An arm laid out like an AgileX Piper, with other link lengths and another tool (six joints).
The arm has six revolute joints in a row. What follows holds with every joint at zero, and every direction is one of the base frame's.
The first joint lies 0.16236 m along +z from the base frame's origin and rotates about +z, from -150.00 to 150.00 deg.
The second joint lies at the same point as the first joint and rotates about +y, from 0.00 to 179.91 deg.
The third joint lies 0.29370 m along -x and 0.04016 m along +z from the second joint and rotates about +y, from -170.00 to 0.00 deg.
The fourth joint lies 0.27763 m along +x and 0.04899 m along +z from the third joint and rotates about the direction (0.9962, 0, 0.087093), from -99.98 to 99.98 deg.
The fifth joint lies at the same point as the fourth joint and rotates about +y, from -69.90 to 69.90 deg.
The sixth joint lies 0.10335 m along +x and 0.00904 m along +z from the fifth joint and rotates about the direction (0.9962, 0, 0.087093), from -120.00 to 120.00 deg.
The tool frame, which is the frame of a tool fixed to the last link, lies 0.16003 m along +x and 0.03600 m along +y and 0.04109 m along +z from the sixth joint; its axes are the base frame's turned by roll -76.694, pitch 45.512 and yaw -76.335 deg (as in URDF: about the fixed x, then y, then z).
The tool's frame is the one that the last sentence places.
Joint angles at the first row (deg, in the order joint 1, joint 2, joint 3, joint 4, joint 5, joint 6):
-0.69, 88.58, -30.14, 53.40, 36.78, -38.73
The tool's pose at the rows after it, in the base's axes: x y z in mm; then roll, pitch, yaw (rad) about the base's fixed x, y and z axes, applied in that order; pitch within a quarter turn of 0, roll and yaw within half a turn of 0:
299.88 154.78 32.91 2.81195 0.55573 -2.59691
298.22 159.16 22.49 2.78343 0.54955 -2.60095
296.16 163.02 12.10 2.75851 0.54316 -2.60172
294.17 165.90 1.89 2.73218 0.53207 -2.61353
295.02 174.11 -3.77 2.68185 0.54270 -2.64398
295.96 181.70 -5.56 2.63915 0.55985 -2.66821
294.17 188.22 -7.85 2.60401 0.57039 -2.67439
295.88 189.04 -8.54 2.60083 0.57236 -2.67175
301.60 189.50 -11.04 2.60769 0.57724 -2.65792
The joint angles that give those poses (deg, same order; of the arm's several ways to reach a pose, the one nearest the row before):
-0.69, 90.47, -30.19, 55.18, 36.61, -41.03
-0.69, 93.51, -30.19, 58.33, 36.50, -44.92
-0.69, 96.49, -30.25, 61.19, 36.44, -48.70
-0.69, 99.29, -30.31, 63.77, 36.38, -51.57
-0.69, 102.39, -30.42, 68.93, 37.41, -56.44
-0.69, 104.57, -30.42, 73.22, 38.73, -60.68
-0.69, 106.57, -30.59, 75.63, 40.16, -63.89
-0.69, 107.14, -31.11, 75.63, 40.39, -64.11
-0.57, 108.35, -32.49, 75.40, 40.34, -64.46

